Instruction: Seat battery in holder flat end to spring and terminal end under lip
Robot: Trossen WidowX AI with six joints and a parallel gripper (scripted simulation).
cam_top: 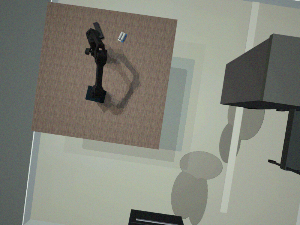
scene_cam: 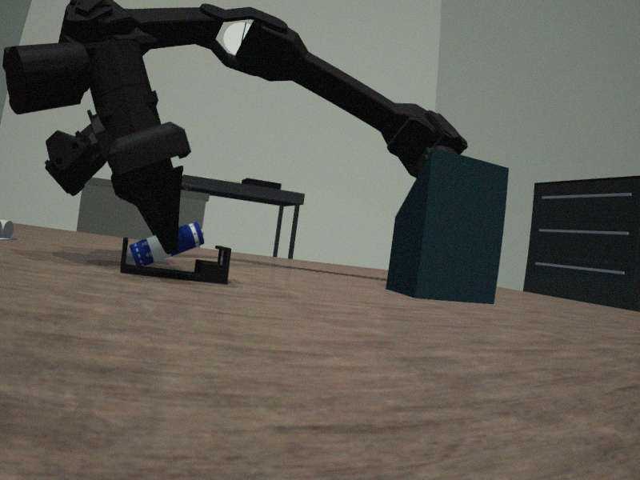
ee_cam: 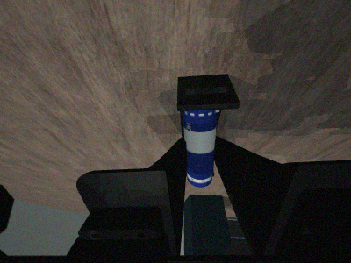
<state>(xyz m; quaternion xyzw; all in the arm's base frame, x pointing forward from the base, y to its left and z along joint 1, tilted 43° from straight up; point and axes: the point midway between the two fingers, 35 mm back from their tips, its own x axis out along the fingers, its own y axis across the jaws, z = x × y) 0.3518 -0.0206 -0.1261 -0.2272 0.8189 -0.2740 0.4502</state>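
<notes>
The battery lies 10 mm above my gripper tip. Round my gripper tip: dark square (260 mm ahead, 130 mm to the left, 20 mm below).
</notes>
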